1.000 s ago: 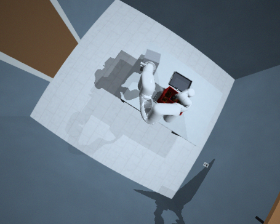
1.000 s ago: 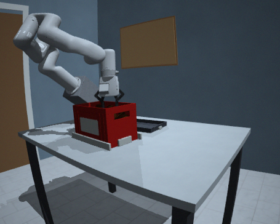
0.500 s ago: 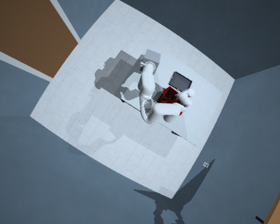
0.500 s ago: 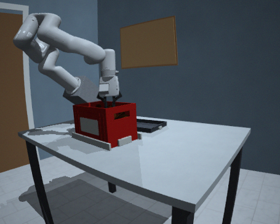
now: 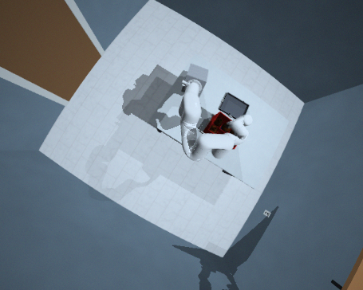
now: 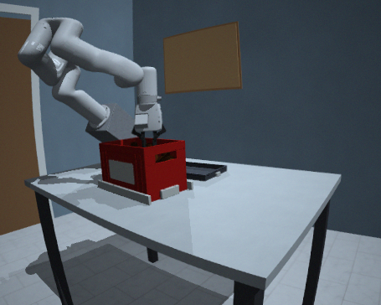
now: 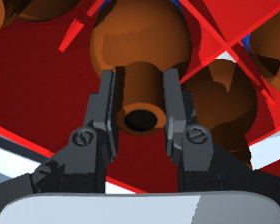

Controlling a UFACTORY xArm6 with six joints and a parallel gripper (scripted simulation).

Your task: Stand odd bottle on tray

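The red crate lies 7 cm below my hand, 4 cm to the right of it and 1 cm behind it. Round my hand: glass bottle (9 cm behind, 7 cm below, 1 cm to the left); then dark tray (24 cm to the left, 15 cm below, 3 cm ahead).
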